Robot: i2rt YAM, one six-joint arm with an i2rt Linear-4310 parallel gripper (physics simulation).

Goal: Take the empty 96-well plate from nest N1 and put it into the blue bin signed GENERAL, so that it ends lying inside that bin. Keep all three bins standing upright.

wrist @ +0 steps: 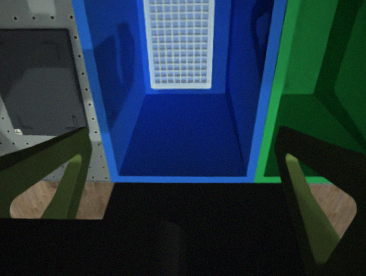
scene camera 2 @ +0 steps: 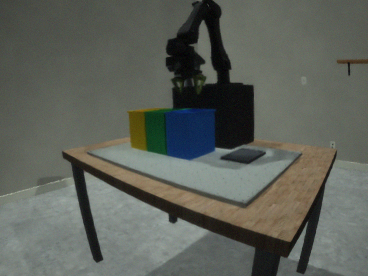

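Seen in the pictures: gripper, between the fingertips: point(wrist: 183, 137) point(scene camera 2: 188, 94); arm's base, origin of its link: point(scene camera 2: 223, 85).
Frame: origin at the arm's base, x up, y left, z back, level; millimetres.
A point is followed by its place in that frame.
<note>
The clear 96-well plate point(wrist: 181, 47) @[x -284, y 35, z -269 mm] lies inside the blue bin point(scene camera 2: 191, 134) @[x -192, y 96, z -351 mm] point(wrist: 185, 179) @[x -110, y 23, z -198 mm], toward the upper part of the wrist view; its far end is cut off by the view's top edge. The plate does not show in the scene view, where the bin's walls hide it. The blue bin stands upright. My gripper point(scene camera 2: 188, 92) @[x -45, y 28, z -287 mm] point(wrist: 183, 137) @[x -45, y 28, z -287 mm] is open and empty, above the bins, with its fingers wide apart. The dark nest point(scene camera 2: 243, 155) @[x -278, y 250, z -225 mm] point(wrist: 40, 80) @[x -278, y 232, z -215 mm] beside the blue bin holds no plate. No sign is readable on the bins in these views.
The green bin point(scene camera 2: 156, 132) @[x -198, y -85, z -376 mm] point(wrist: 272, 145) @[x -158, y -67, z -207 mm] stands upright against the blue bin, and the yellow bin point(scene camera 2: 137, 131) @[x -204, y -220, z -385 mm] stands upright beyond it. They stand on a grey perforated board point(scene camera 2: 220, 187) @[x -290, y 346, z -504 mm] on the wooden table point(scene camera 2: 280, 217) @[x -303, y 543, z -542 mm]. The black arm base point(scene camera 2: 240, 115) @[x -149, y 111, z -23 mm] stands behind them.
</note>
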